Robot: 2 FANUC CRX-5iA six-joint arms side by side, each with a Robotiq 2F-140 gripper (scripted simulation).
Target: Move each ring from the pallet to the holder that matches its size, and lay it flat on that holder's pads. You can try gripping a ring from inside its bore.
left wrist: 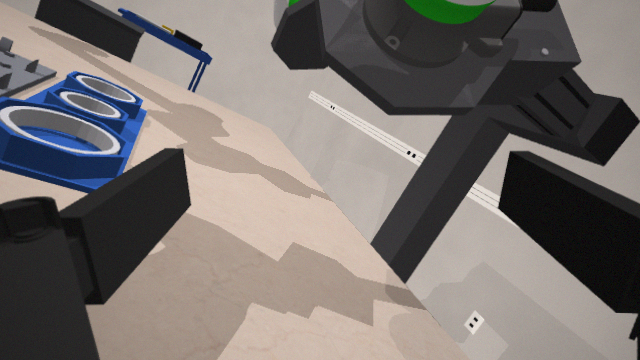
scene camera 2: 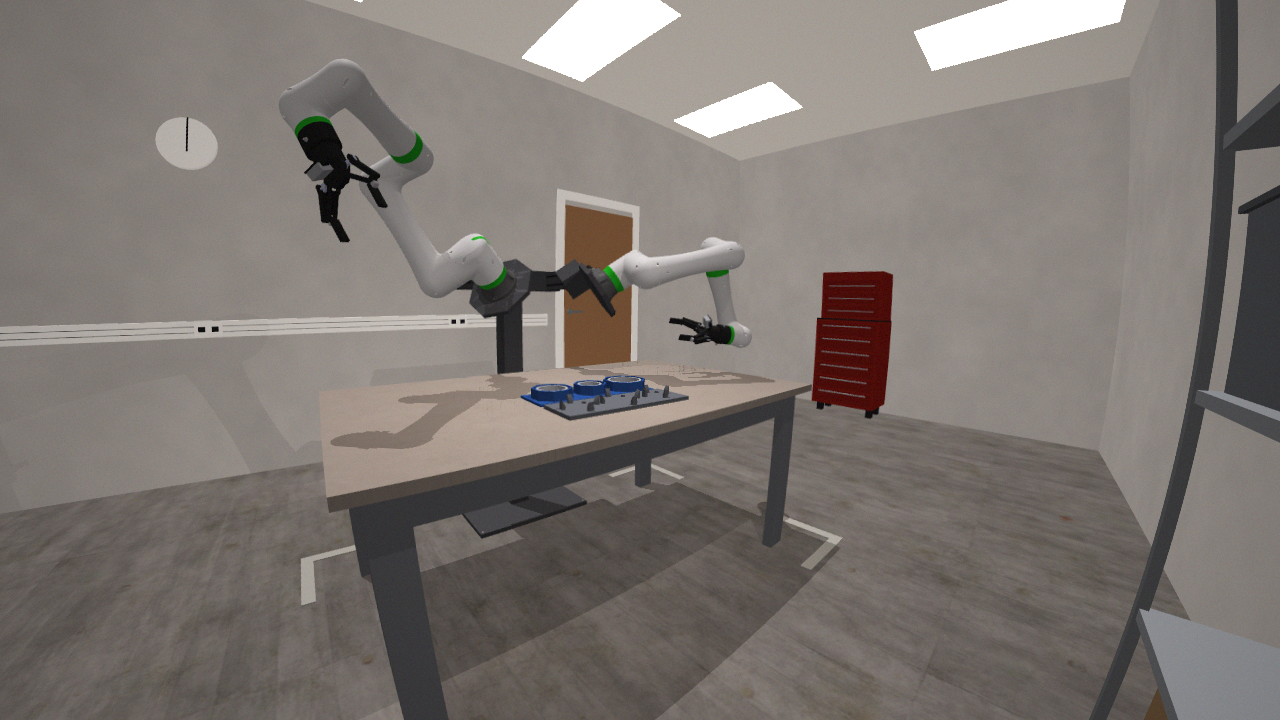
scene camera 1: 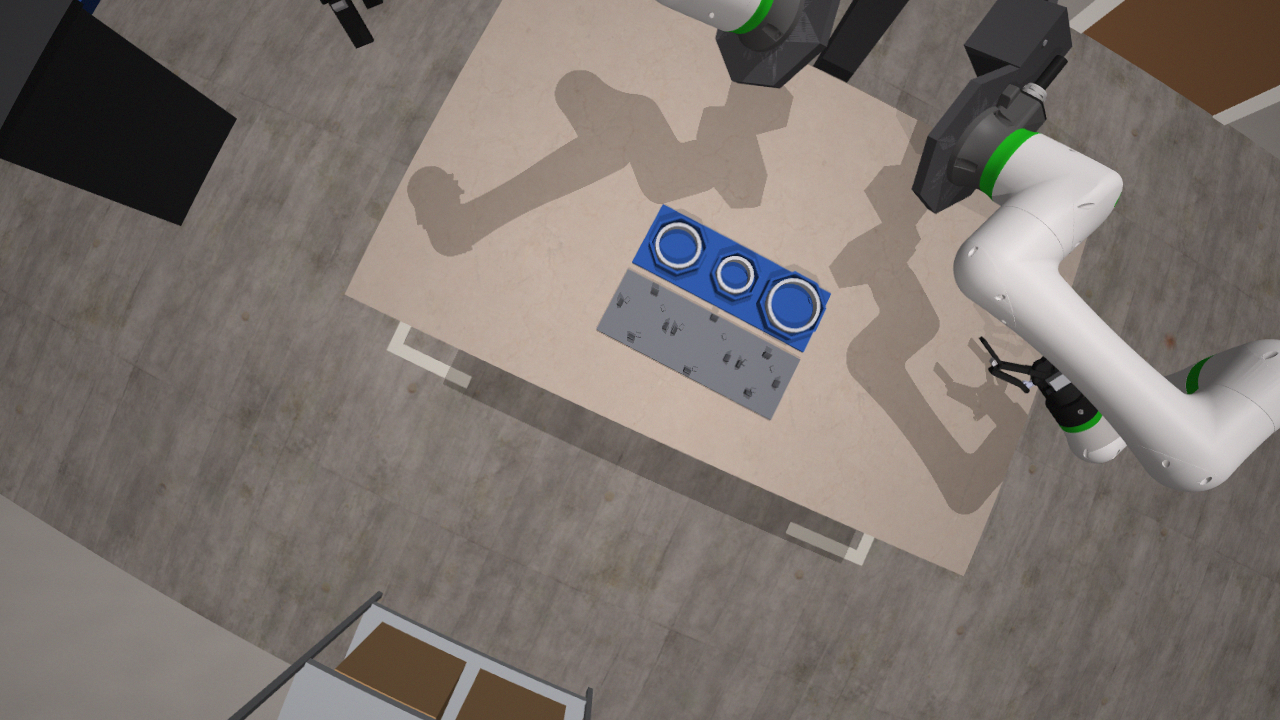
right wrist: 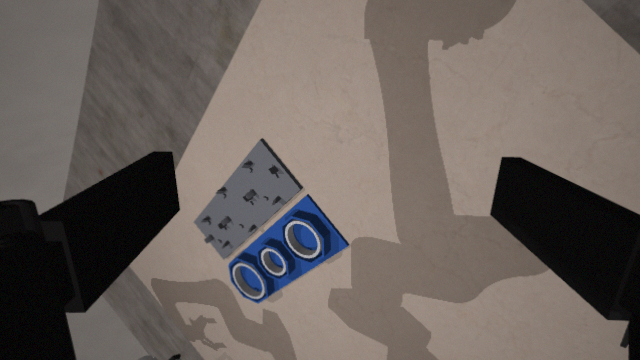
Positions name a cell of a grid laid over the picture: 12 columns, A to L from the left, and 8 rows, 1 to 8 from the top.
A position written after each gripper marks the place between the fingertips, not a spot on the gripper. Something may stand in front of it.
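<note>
Scene camera 1 shows a blue pallet (scene camera 1: G4). In scene camera 2 the pallet (scene camera 2: F5) is visible too, together with the right gripper (scene camera 2: D3). The left wrist view takes in the left gripper (left wrist: G4), a small ring (left wrist: B3) and a dark mounting column (left wrist: I3), while the right wrist view has a grey holder plate (right wrist: E5), the blue pallet (right wrist: F5) and the right gripper (right wrist: G5).
</note>
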